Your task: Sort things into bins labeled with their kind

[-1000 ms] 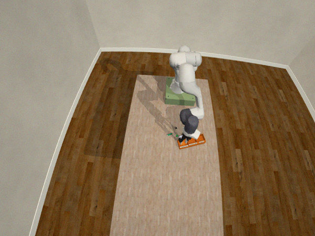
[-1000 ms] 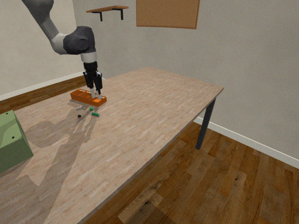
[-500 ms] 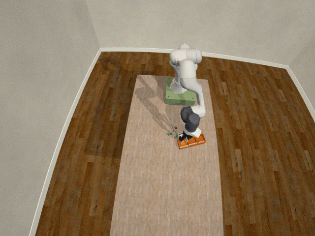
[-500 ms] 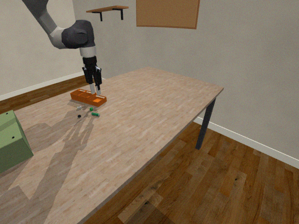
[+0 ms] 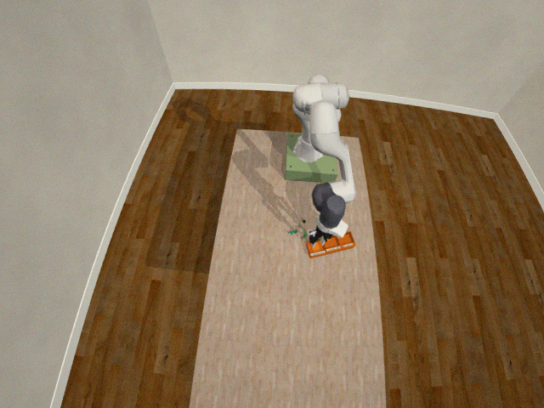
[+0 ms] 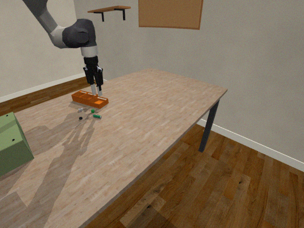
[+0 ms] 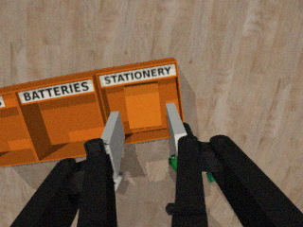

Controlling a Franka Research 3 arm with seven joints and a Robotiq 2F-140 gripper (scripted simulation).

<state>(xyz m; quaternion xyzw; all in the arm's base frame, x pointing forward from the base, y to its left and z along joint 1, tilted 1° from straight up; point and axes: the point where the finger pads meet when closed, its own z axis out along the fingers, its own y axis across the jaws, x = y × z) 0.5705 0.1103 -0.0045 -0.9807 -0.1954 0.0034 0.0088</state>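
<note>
My gripper is now 12 cm past the white piece, 9 cm above it and 2 cm to the right of it. Also, from my hand: orange block: 9 cm below; then labelled bins: 8 cm to the left, 8 cm below, 3 cm behind; then small green cube: 9 cm below, 7 cm behind, 6 cm to the right.
</note>
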